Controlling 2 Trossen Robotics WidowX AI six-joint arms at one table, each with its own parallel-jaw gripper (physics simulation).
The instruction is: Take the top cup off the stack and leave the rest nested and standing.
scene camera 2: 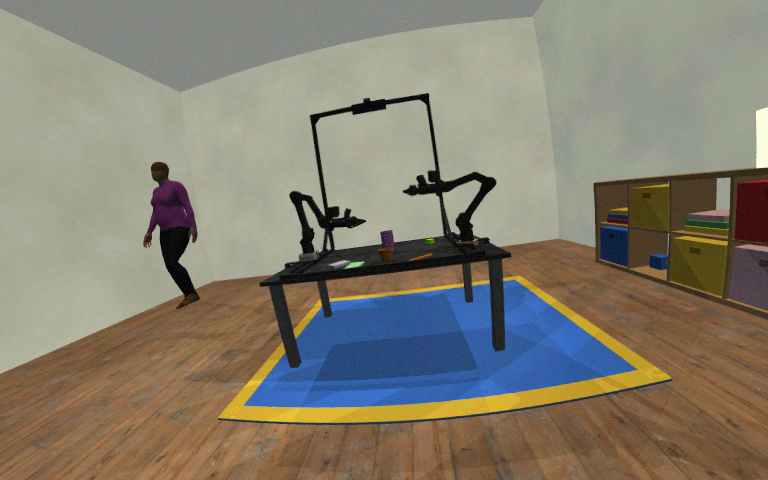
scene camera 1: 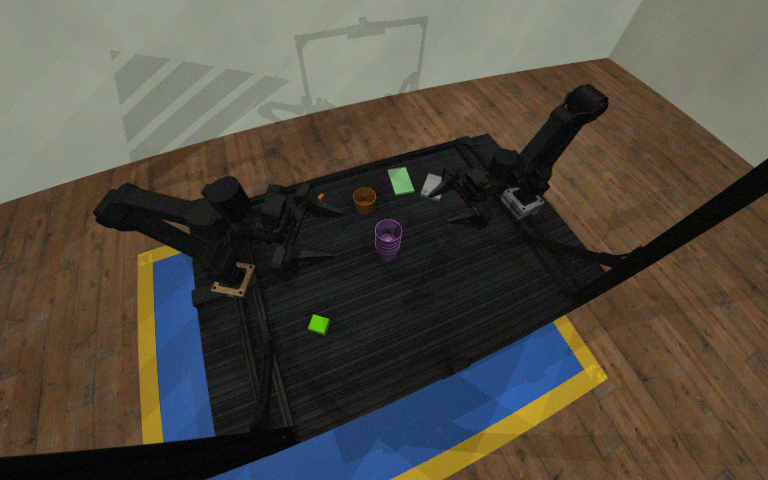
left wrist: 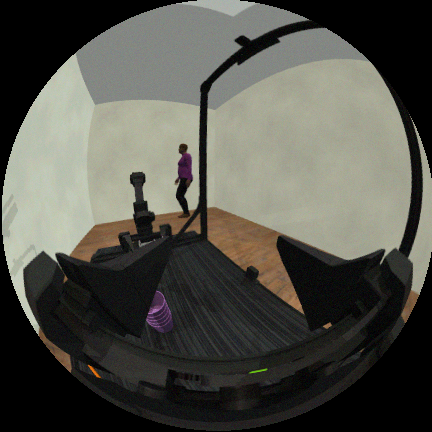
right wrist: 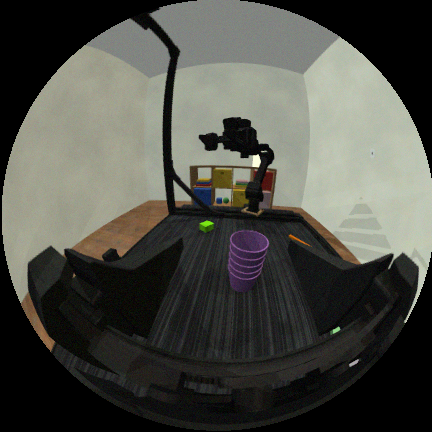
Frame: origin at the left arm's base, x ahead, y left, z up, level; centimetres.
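Seen in the pictures: left gripper, fingertip midpoint: (scene camera 2: 406, 191) (scene camera 1: 339, 234) (left wrist: 224, 241) (right wrist: 210, 133); right gripper, fingertip midpoint: (scene camera 2: 365, 221) (scene camera 1: 437, 209) (right wrist: 237, 244); left arm's base, link origin: (scene camera 2: 467, 240) (scene camera 1: 233, 277) (right wrist: 252, 209); right arm's base, link origin: (scene camera 2: 308, 252) (scene camera 1: 524, 196).
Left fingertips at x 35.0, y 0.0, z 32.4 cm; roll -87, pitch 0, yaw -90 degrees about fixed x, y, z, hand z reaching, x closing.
Pixels of each thing's top centre, then the offset from my left fingertips to it. "*": a spot on its surface instead.
- top cup's rim, surface spot: (right wrist: 249, 240) * dy +15.8, dx +4.8, dz -24.4 cm
- orange-brown cup, top centre: (scene camera 1: 363, 196) (scene camera 2: 385, 248) dy +33.1, dx -2.3, dz -29.3 cm
- lime-green block, top centre: (scene camera 1: 318, 323) (right wrist: 206, 223) dy -8.7, dx -7.0, dz -32.5 cm
- pale green pad, top centre: (scene camera 1: 400, 180) (scene camera 2: 354, 265) dy +47.2, dx +8.6, dz -34.3 cm
- whitish flat object, top centre: (scene camera 1: 433, 185) (scene camera 2: 339, 262) dy +46.1, dx +20.8, dz -33.8 cm
- orange stick, top centre: (right wrist: 303, 242) (scene camera 2: 420, 256) dy +29.4, dx -20.4, dz -34.3 cm
A stack of nested purple cups (scene camera 1: 387, 240) (scene camera 2: 386, 240) (left wrist: 160, 312) (right wrist: 245, 265) stands upright near the middle of the dark table; its top cup's rim (right wrist: 249, 240) is widest and faces up. My left gripper (scene camera 1: 336, 234) (scene camera 2: 406, 191) (left wrist: 224, 241) is open and empty, raised above the table to the left of the stack in scene camera 1. Its finger hides part of the stack in the left wrist view. My right gripper (scene camera 1: 440, 207) (scene camera 2: 364, 221) (right wrist: 237, 244) is open and empty, to the right of the stack in scene camera 1, apart from it.
An orange-brown cup (scene camera 1: 364, 200) (scene camera 2: 385, 254) stands behind the stack in scene camera 1. Also on the table are a lime-green block (scene camera 1: 318, 324) (right wrist: 206, 226), a pale green pad (scene camera 1: 400, 181), a whitish flat object (scene camera 1: 432, 186) and an orange stick (scene camera 2: 420, 256) (right wrist: 300, 240).
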